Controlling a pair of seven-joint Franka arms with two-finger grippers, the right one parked.
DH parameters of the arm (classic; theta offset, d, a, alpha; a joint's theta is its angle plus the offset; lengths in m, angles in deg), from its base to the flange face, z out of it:
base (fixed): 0 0 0 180
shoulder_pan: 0 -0.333 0 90
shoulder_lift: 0 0 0 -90
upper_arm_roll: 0 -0.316 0.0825 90
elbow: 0 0 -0.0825 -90
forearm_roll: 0 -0.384 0 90
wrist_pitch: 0 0 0.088 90
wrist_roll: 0 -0.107 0 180
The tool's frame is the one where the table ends.
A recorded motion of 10 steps. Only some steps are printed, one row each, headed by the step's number.
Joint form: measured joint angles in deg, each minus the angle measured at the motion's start. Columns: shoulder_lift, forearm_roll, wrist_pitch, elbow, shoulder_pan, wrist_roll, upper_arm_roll.
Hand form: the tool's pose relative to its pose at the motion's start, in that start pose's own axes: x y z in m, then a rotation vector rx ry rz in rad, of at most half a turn. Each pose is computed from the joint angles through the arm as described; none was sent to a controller.
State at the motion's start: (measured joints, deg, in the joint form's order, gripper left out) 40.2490 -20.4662 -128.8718 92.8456 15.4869 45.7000 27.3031
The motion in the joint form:
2: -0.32 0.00 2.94 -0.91 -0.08 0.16 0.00
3: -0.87 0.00 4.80 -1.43 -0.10 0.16 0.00
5: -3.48 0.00 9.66 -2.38 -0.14 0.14 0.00
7: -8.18 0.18 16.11 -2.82 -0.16 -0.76 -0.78
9: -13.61 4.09 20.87 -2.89 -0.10 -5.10 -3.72
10: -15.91 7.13 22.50 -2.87 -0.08 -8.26 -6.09
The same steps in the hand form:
2: 0.0020 -0.0036 -0.0057 0.0273 -0.0175 -0.0085
3: 0.0032 -0.0056 -0.0129 0.0438 -0.0235 -0.0114
5: 0.0043 -0.0106 -0.0421 0.0863 -0.0252 -0.0176
7: 0.0033 -0.0245 -0.0873 0.1500 -0.0202 -0.0232
9: 0.0062 -0.0513 -0.1363 0.1613 -0.0318 -0.0283
10: 0.0106 -0.0706 -0.1560 0.1467 -0.0475 -0.0326

